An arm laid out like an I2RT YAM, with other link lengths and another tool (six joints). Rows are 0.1 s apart.
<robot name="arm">
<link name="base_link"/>
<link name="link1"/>
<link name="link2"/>
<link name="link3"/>
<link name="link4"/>
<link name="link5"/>
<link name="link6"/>
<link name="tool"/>
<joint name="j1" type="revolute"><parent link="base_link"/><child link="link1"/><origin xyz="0 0 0.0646"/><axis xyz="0 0 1"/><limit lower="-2.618" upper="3.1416"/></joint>
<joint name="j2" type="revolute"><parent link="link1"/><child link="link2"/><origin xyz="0.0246 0.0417 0.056"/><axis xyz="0 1 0"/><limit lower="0" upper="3.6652"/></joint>
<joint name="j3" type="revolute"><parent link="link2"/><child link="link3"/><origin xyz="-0.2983 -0.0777 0"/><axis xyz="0 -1 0"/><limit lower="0" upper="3.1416"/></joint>
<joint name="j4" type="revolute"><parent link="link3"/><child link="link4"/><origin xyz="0.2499 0.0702 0.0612"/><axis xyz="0 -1 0"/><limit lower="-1.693" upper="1.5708"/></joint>
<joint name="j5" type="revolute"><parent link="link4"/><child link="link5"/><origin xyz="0.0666 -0.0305 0.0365"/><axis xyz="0 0 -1"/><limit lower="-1.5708" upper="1.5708"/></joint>
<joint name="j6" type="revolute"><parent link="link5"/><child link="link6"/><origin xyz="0.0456 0 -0.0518"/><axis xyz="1 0 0"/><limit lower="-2.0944" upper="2.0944"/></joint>
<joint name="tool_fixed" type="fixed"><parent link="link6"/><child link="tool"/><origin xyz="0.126 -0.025 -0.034" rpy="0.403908 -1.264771 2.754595"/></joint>
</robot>
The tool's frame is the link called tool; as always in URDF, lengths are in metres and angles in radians.
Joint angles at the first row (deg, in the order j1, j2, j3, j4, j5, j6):
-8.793 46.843 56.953 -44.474 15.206 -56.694
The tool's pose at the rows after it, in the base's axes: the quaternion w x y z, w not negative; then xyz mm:
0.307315, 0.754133, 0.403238, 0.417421, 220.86, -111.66, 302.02
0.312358, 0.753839, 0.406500, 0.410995, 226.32, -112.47, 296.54
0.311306, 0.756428, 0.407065, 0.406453, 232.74, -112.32, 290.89
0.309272, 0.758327, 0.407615, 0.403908, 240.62, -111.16, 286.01
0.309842, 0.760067, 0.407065, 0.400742, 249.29, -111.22, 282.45
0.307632, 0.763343, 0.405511, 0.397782, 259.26, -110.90, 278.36
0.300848, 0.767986, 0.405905, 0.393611, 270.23, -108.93, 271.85
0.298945, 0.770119, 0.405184, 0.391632, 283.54, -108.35, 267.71
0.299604, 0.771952, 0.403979, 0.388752, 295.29, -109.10, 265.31
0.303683, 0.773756, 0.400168, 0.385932, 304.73, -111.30, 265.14
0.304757, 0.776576, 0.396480, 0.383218, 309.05, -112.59, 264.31
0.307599, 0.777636, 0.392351, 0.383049, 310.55, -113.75, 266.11
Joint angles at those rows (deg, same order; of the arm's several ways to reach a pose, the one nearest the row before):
-7.474 47.283 56.254 -43.774 15.204 -56.337
-6.595 48.072 54.936 -41.927 16.606 -56.516
-5.887 49.388 54.231 -40.609 17.401 -56.076
-5.010 50.969 53.791 -39.207 18.105 -55.460
-4.396 52.813 53.615 -37.626 18.894 -55.020
-3.868 55.095 53.787 -36.217 19.421 -54.320
-3.165 57.736 54.052 -35.074 19.687 -53.439
-2.726 60.631 54.577 -33.225 20.037 -52.913
-2.549 63.268 55.366 -31.731 20.477 -52.648
-2.548 65.469 56.334 -30.589 21.182 -52.383
-2.548 66.703 56.951 -30.323 21.619 -51.944
-2.548 67.148 57.478 -30.322 22.059 -51.592

